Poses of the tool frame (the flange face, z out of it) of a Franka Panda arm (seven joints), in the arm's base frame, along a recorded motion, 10 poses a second.
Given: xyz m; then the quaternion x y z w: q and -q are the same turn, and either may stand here.
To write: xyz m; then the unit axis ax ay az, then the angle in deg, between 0 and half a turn. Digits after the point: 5 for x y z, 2 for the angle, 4 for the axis.
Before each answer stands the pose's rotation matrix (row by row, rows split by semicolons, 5 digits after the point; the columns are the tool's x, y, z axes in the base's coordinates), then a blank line. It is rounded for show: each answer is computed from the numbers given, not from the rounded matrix.
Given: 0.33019 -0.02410 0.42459 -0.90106 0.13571 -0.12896 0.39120
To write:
0.92990 -0.14367 0.33858; -0.34547 -0.65709 0.66999; 0.12622 -0.74000 -0.66066

0.33019 -0.02410 0.42459 -0.9791 0.1475 -0.1401 133.94
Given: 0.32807 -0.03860 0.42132 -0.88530 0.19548 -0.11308 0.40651
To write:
0.89800 -0.25418 0.35915; -0.43805 -0.59308 0.67555; 0.04129 -0.76397 -0.64393

0.32807 -0.03860 0.42132 -0.9690 0.2140 -0.1238 132.03
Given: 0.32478 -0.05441 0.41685 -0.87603 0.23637 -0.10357 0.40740
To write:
0.86681 -0.32975 0.37405; -0.49852 -0.55631 0.66483; -0.01113 -0.76275 -0.64660

0.32478 -0.05441 0.41685 -0.9592 0.2588 -0.1134 131.92
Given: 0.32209 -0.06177 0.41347 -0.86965 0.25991 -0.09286 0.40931
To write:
0.84765 -0.37604 0.37428; -0.52808 -0.52983 0.66364; -0.05126 -0.76018 -0.64769

0.32209 -0.06177 0.41347 -0.9531 0.2849 -0.1018 131.68
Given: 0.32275 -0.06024 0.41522 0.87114 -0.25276 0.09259 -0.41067
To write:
0.85508 -0.36433 0.36892; -0.51643 -0.53492 0.66870; -0.04628 -0.76231 -0.64555

0.32275 -0.06024 0.41522 -0.9554 0.2772 -0.1015 131.51
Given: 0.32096 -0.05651 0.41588 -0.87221 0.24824 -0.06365 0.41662
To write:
0.86865 -0.38000 0.31788; -0.48607 -0.52961 0.69516; -0.09581 -0.75836 -0.64475

0.32096 -0.05651 0.41588 -0.9594 0.2731 -0.0700 130.76
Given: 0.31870 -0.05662 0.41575 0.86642 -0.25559 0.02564 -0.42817
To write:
0.86803 -0.42094 0.26330; -0.46485 -0.50269 0.72885; -0.17444 -0.75506 -0.63202

0.31870 -0.05662 0.41575 -0.9588 0.2828 -0.0284 129.30
